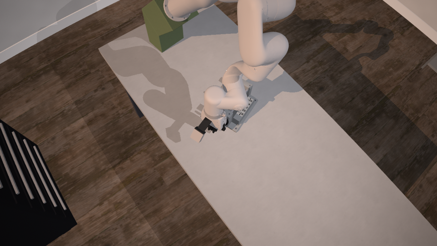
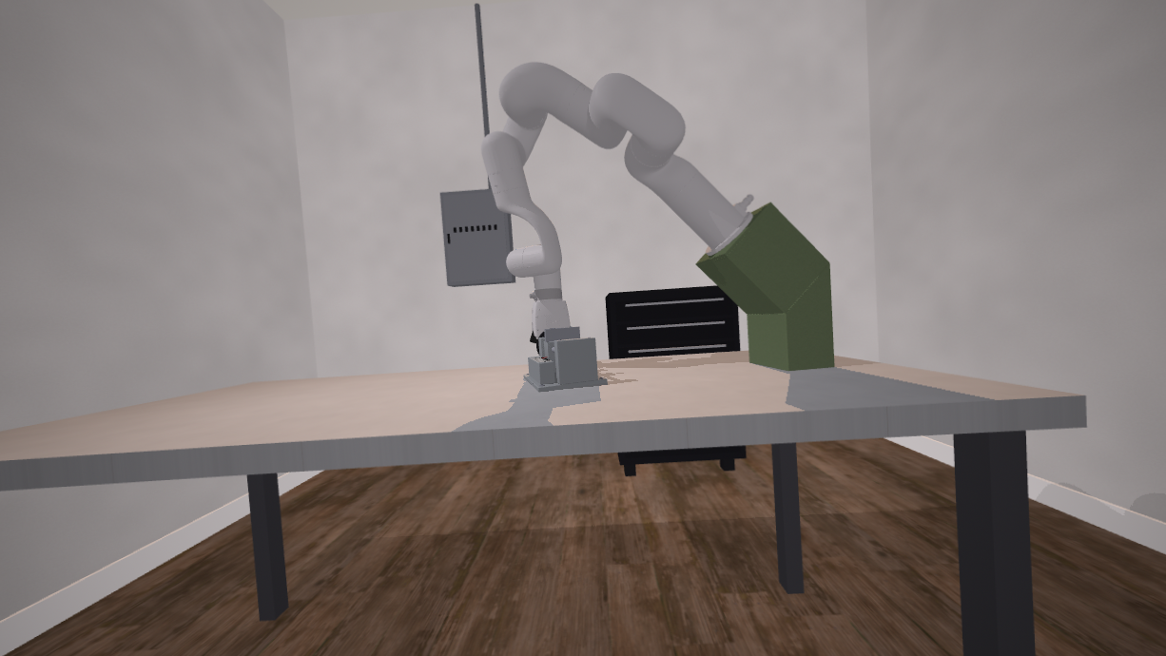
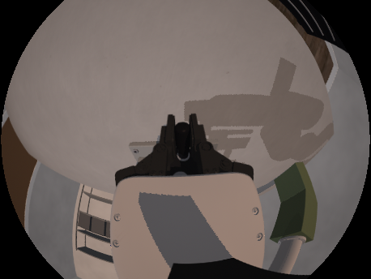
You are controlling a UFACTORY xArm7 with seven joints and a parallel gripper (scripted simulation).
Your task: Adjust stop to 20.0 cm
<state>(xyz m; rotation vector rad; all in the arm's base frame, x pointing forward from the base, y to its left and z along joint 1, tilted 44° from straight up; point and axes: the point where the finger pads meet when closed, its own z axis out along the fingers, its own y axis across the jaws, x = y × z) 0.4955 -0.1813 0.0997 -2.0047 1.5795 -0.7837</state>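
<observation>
The black handwheel is 20 mm to the left of my hand and 10 mm above it. From my hand the other things lie so: handwheel knob (10 mm to the left); grey stop block (140 mm to the left, 50 mm above, 20 mm behind).
</observation>
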